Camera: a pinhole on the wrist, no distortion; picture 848 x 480 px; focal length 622.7 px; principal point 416.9 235.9 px. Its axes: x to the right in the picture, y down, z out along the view. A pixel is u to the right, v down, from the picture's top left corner.
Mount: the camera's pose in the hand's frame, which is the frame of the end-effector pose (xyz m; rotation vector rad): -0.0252 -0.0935 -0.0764 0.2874 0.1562 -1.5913
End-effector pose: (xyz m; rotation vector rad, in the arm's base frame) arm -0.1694 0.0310 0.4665 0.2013 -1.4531 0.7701
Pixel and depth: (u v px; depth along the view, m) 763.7 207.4 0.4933
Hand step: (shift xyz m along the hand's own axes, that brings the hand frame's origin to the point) -0.0961 -0.4924 0.3175
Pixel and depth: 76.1 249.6 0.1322
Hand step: -0.0322 -0.0606 0.0705
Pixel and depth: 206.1 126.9 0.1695
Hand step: -0.0682 -0.0839 0.0995
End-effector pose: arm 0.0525 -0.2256 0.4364 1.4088 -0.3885 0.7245
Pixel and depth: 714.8 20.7 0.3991
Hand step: -0.2011 -0.3809 0.2418
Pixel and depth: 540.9 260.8 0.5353
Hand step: -0.0524 -0.3445 0.4080
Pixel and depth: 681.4 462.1 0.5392
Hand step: 0.1184 -0.4708 0.3911
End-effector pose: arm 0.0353 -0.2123 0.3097 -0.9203 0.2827 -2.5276
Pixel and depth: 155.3 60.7 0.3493
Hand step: -0.1503 -0.0446 0.2913
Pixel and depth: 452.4 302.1 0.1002
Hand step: -0.0234 -0.1271 0.0188
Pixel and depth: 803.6 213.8 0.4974
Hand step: -0.0923 -0.5265 0.3123
